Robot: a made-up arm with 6 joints. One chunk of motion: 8 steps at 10 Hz.
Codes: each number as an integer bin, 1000 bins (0 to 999) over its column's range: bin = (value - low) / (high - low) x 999, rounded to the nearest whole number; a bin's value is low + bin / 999 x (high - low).
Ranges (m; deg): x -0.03..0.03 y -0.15..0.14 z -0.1..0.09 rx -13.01..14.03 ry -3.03..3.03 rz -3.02..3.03
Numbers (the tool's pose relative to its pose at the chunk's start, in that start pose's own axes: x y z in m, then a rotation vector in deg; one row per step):
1: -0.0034 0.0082 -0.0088 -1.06 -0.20 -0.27
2: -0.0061 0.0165 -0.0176 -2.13 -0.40 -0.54
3: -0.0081 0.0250 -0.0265 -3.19 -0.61 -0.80
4: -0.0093 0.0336 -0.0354 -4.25 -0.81 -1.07
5: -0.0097 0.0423 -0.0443 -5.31 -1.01 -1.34
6: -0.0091 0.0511 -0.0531 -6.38 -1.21 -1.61
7: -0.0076 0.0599 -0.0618 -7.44 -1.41 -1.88
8: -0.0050 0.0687 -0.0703 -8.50 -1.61 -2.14
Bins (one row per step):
1: 443 545 480 441 467 454
2: 398 574 433 402 434 410
3: 365 603 386 363 399 367
4: 345 632 340 324 366 322
5: 338 662 293 284 333 277
6: 348 693 247 245 300 233
7: 373 723 201 206 267 188
8: 416 753 156 167 234 145

